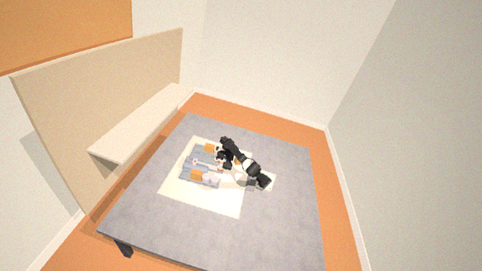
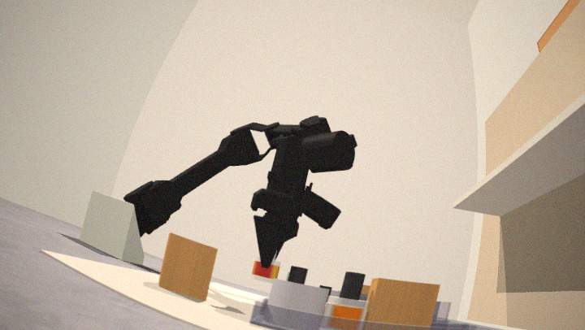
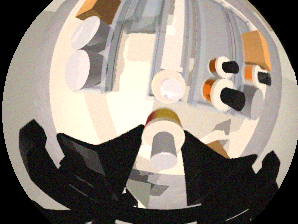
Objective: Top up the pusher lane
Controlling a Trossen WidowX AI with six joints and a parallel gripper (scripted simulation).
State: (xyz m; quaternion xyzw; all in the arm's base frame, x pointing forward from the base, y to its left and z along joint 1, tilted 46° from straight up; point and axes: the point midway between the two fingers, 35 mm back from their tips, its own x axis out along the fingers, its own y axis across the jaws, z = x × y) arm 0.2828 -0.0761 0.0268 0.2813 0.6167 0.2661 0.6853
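My gripper tip is 19 cm short of the pusher rack, 5 cm above it and 3 cm to the right of it.
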